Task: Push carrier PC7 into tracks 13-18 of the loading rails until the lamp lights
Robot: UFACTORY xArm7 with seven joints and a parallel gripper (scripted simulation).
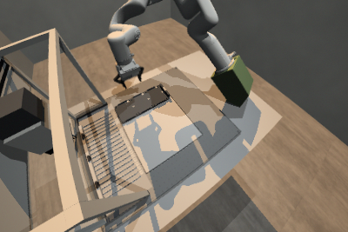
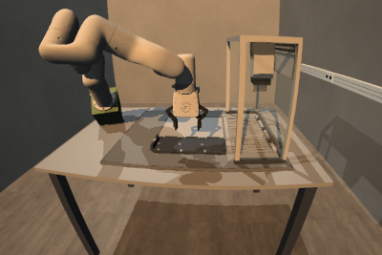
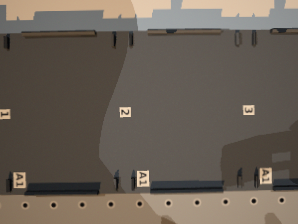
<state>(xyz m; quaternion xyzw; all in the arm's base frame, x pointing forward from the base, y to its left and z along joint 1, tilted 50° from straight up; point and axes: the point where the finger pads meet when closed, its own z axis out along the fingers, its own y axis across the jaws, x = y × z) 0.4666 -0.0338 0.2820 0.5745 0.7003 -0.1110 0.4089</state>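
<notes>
The carrier PC7 is 110 mm below my hand and 70 mm to the left of it.
</notes>
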